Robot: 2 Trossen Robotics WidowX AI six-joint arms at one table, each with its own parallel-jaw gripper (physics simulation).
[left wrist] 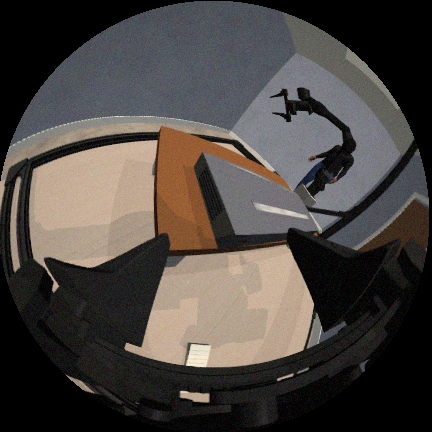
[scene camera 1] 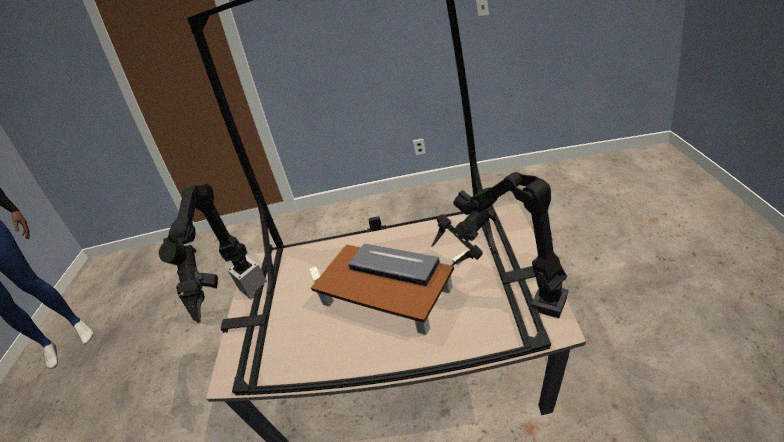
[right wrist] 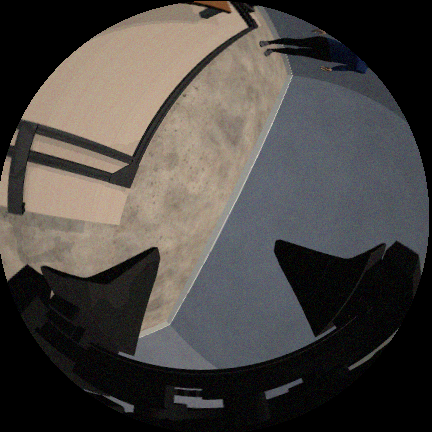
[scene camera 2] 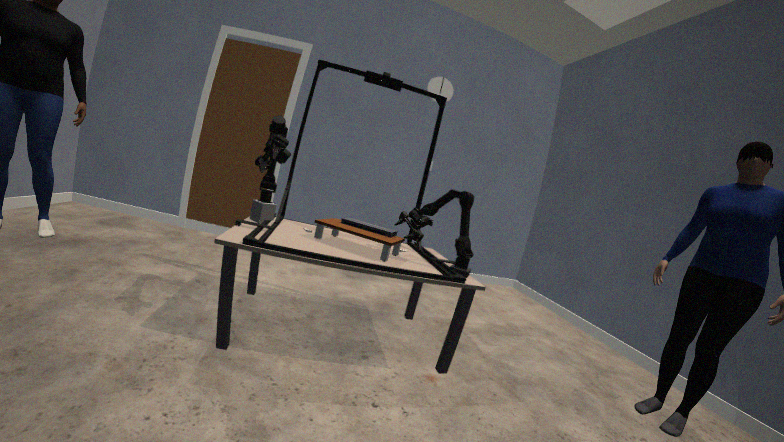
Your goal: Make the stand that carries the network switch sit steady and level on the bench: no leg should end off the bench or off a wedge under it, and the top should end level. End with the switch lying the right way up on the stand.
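Places are measured from the left arm's base along level axes (x ahead, y left, z up), in metres.
Pixels of known places: left gripper, between the fingertips: (left wrist: 229, 237) (scene camera 1: 441, 256) (scene camera 2: 399, 231); right gripper, between the fingertips: (left wrist: 270, 104) (scene camera 1: 197, 321) (right wrist: 218, 250) (scene camera 2: 267, 165); left arm's base, origin of its link: (scene camera 1: 550, 296) (scene camera 2: 461, 267); right arm's base, origin of its link: (left wrist: 309, 192) (scene camera 1: 242, 267) (scene camera 2: 264, 201).
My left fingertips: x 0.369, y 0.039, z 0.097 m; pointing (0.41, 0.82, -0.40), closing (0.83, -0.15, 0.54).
Observation:
Ahead of a thing's pixels: the offset from my left fingertips to its middle. Level surfaces: height alone.
The stand has an orange-brown top (scene camera 1: 373, 296) (scene camera 2: 330, 224) (left wrist: 175, 210) and grey legs. A slight tilt, and whether every leg touches the bench, cannot be told. The grey network switch {dx +0.143, dy +0.076, dz -0.016 m} (scene camera 1: 392, 264) (scene camera 2: 368, 227) (left wrist: 250, 195) lies flat on the rear part of the top. One pale wedge {dx +0.489, dy +0.152, dz -0.126 m} (scene camera 1: 314, 272) (scene camera 2: 308, 230) lies left of the stand. Another pale wedge {dx +0.002, dy -0.144, dz -0.126 m} (scene camera 1: 460, 256) (left wrist: 198, 355) lies right of it, partly hidden by a finger in scene camera 1. My left gripper (scene camera 1: 444, 254) (left wrist: 229, 237) is open and empty, above the bench by the stand's right rear. My right gripper (scene camera 1: 197, 319) (right wrist: 218, 250) is open and empty, beyond the bench's left side.
A black frame (scene camera 1: 384, 382) runs around the bench {dz -0.129 m} (scene camera 1: 340, 356), with uprights (scene camera 1: 229, 120) (scene camera 2: 430, 156) rising at the back. A small black block (scene camera 1: 374, 222) sits on the rear rail. People stand away from the bench.

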